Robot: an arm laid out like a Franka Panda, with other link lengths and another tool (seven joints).
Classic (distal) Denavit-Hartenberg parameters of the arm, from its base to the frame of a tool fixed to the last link. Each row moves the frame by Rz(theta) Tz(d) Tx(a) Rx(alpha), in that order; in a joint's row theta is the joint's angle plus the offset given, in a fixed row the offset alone. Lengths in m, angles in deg.
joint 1: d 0.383  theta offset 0  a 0  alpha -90
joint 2: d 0  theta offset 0  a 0  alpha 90
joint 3: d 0.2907  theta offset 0  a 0.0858  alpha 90
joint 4: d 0  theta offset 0  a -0.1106  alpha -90
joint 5: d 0.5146  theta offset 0  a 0  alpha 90
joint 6: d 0  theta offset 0  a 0.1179  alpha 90
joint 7: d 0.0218  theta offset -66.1  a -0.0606  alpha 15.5
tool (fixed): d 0.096  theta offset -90  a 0  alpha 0
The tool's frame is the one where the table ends.
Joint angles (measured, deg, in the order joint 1, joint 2, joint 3, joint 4, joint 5, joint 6, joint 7), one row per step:
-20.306 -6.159 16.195 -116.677 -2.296 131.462 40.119
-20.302 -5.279 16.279 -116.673 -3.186 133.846 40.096
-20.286 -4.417 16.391 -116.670 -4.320 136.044 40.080
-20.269 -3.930 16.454 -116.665 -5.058 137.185 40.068
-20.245 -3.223 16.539 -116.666 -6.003 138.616 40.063
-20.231 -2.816 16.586 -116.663 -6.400 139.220 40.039
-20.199 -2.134 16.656 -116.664 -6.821 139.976 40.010
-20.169 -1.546 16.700 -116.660 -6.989 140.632 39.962
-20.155 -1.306 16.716 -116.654 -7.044 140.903 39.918
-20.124 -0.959 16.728 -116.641 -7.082 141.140 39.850
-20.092 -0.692 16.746 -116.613 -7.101 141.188 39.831
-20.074 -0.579 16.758 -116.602 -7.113 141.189 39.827
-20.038 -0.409 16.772 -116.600 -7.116 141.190 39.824
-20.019 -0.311 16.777 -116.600 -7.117 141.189 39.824
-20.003 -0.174 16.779 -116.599 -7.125 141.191 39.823
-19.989 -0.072 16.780 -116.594 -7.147 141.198 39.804
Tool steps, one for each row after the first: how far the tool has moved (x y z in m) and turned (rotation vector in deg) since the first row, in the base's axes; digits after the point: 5 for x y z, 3 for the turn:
0.00556 -0.00035 -0.00599 -0.669 -1.479 0.603
0.01067 -0.00020 -0.01205 -1.529 -2.773 1.359
0.01335 -0.00001 -0.01559 -2.086 -3.401 1.849
0.01682 0.00038 -0.02120 -2.746 -4.094 2.494
0.01847 0.00067 -0.02478 -2.986 -4.287 2.810
0.02079 0.00132 -0.03132 -3.147 -4.373 3.204
0.02273 0.00183 -0.03693 -3.117 -4.468 3.466
0.02353 0.00203 -0.03917 -3.102 -4.514 3.589
0.02447 0.00230 -0.04263 -3.040 -4.432 3.737
0.02506 0.00274 -0.04534 -2.966 -4.259 3.820
0.02528 0.00303 -0.04653 -2.936 -4.165 3.861
0.02556 0.00354 -0.04847 -2.875 -4.011 3.917
0.02571 0.00378 -0.04961 -2.838 -3.920 3.942
0.02591 0.00392 -0.05118 -2.794 -3.796 3.967
0.02609 0.00402 -0.05229 -2.782 -3.710 4.011

